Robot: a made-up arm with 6 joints. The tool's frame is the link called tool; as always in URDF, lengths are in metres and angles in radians. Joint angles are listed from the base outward.
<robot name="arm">
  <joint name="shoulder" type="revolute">
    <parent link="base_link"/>
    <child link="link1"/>
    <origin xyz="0 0 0.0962" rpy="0 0 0"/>
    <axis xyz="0 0 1"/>
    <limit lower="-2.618" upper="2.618"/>
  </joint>
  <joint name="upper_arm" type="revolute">
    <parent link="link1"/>
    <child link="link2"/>
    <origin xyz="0 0 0" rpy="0 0 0"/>
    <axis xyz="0.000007 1 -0.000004"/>
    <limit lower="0" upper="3.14"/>
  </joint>
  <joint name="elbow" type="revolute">
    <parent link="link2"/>
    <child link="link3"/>
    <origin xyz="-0.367 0 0.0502" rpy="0 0 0"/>
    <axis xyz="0.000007 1 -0.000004"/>
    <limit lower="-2.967" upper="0"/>
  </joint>
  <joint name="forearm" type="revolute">
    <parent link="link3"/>
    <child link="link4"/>
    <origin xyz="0.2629 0 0.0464" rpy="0 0 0"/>
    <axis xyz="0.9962 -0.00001 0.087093"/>
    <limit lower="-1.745" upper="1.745"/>
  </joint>
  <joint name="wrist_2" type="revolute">
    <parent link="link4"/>
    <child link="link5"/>
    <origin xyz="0 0 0" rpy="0 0 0"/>
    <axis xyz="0.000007 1 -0.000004"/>
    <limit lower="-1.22" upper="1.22"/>
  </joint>
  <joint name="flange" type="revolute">
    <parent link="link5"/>
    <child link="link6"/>
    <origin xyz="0.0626 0 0.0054" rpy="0 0 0"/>
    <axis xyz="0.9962 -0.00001 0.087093"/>
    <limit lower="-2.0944" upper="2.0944"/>
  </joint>
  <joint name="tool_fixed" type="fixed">
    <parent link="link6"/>
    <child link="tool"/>
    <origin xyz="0 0 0" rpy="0 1.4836 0"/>
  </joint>
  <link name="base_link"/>
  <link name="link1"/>
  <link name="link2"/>
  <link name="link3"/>
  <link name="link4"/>
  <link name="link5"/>
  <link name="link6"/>
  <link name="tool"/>
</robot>
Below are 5 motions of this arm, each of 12 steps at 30 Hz.
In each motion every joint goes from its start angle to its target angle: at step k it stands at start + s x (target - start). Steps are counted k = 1, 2, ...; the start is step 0. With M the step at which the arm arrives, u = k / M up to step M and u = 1 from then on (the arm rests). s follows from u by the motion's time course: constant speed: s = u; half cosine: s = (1 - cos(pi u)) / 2; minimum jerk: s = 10 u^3 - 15 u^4 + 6 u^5.
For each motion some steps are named. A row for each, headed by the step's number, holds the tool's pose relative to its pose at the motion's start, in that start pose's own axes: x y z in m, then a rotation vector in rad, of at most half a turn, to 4 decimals.
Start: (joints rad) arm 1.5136 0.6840 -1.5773 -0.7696 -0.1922 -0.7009
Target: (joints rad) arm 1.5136 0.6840 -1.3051 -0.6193 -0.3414 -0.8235
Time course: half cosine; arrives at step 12
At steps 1, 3, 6, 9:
1: 0.0001 0.0014 -0.0001 -0.0026 -0.0011 0.0010
3: 0.0005 0.0119 -0.0008 -0.0216 -0.0092 0.0091
6: 0.0015 0.0403 -0.0045 -0.0711 -0.0279 0.0325
9: 0.0025 0.0681 -0.0107 -0.1168 -0.0410 0.0570

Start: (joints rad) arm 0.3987 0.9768 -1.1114 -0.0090 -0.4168 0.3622
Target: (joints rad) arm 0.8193 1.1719 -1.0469 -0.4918 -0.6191 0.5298
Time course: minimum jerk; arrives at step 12
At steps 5, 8, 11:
5: 0.0363 0.0182 0.0135 -0.1804 0.0813 -0.0031
8: 0.0837 0.0538 0.0185 -0.4475 0.1799 0.0080
11: 0.1048 0.0739 0.0152 -0.5829 0.2234 0.0193

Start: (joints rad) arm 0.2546 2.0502 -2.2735 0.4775 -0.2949 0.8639
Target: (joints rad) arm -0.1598 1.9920 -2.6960 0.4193 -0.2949 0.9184
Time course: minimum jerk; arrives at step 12
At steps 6, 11, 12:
6: -0.1155 0.0690 0.0007 -0.2132 -0.2105 -0.1016
11: -0.2061 0.1488 -0.0325 -0.4306 -0.3878 -0.2427
12: -0.2069 0.1496 -0.0330 -0.4328 -0.3895 -0.2443

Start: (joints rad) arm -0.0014 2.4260 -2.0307 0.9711 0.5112 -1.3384
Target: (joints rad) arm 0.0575 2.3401 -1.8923 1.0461 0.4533 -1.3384
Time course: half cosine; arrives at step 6
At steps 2, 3, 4, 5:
2: -0.0040 0.0097 -0.0023 -0.0053 -0.0030 0.0139
3: -0.0078 0.0194 -0.0048 -0.0103 -0.0054 0.0279
4: -0.0112 0.0291 -0.0076 -0.0151 -0.0072 0.0420
5: -0.0136 0.0362 -0.0097 -0.0185 -0.0082 0.0523

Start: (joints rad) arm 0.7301 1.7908 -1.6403 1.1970 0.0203 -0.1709
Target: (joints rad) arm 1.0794 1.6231 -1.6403 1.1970 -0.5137 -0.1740
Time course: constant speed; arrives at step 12
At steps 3, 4, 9, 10, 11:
3: 0.0159 0.0339 -0.0174 -0.0584 -0.0786 -0.0012
4: 0.0208 0.0447 -0.0241 -0.0778 -0.1047 0.0013
9: 0.0415 0.0941 -0.0634 -0.1713 -0.2334 0.0356
10: 0.0448 0.1030 -0.0723 -0.1889 -0.2586 0.0466
11: 0.0478 0.1115 -0.0815 -0.2059 -0.2836 0.0591

